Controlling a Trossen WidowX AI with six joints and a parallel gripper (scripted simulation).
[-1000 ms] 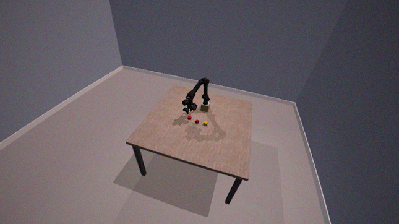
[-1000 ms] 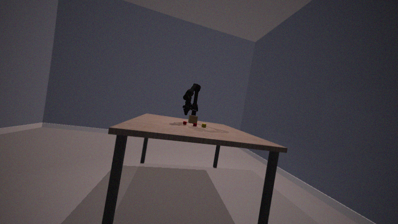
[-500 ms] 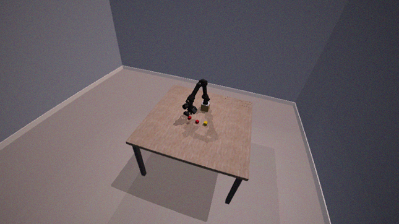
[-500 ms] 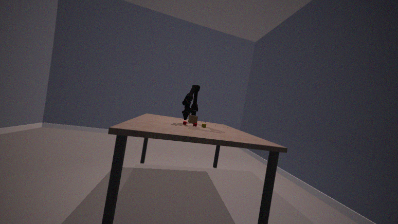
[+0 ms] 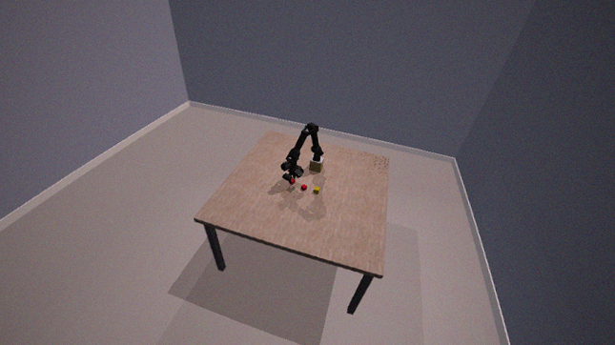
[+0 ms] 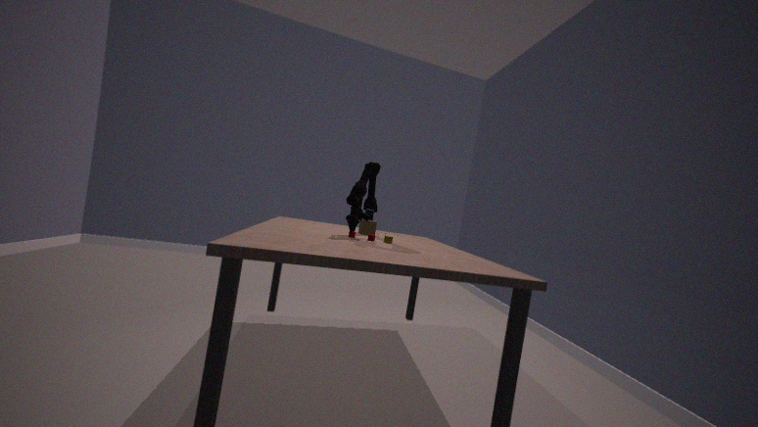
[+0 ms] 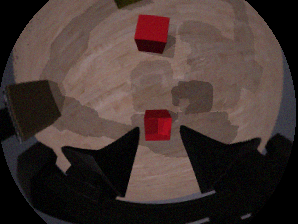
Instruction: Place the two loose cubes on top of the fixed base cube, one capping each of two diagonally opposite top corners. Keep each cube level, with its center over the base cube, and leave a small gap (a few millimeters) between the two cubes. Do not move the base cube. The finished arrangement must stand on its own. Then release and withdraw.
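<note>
The yellow cube lies 21 cm to the left of my gripper tip, 6 cm ahead of it and 1 cm below it. Round my gripper tip: red cube 11 cm to the left, 5 cm ahead, 1 cm below.
</note>
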